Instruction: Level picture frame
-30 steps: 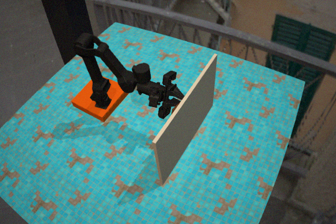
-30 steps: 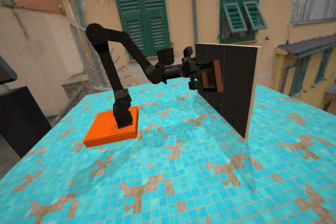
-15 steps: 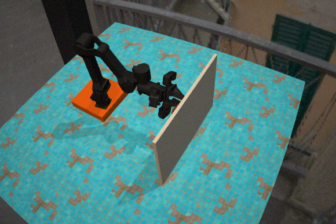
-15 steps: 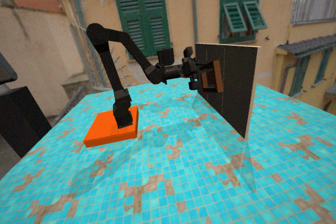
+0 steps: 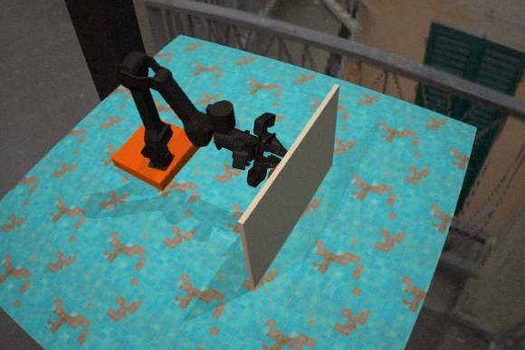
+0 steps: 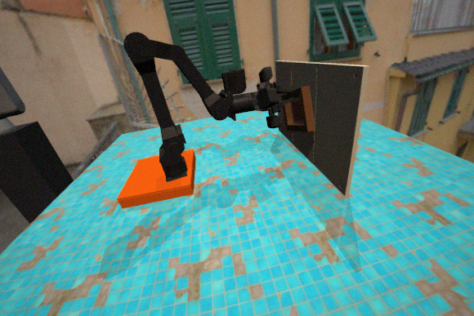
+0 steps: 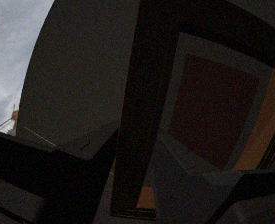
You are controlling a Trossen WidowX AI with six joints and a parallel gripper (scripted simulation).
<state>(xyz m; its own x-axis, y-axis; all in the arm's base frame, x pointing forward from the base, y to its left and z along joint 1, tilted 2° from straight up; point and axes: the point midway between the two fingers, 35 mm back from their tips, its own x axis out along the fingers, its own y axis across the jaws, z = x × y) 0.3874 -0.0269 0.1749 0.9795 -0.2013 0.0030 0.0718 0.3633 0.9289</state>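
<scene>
The brown picture frame is 50 mm below my gripper tip and 20 mm to the right of it. Round my gripper tip: wall panel 60 mm below, 20 mm to the right, 10 mm ahead.
</scene>
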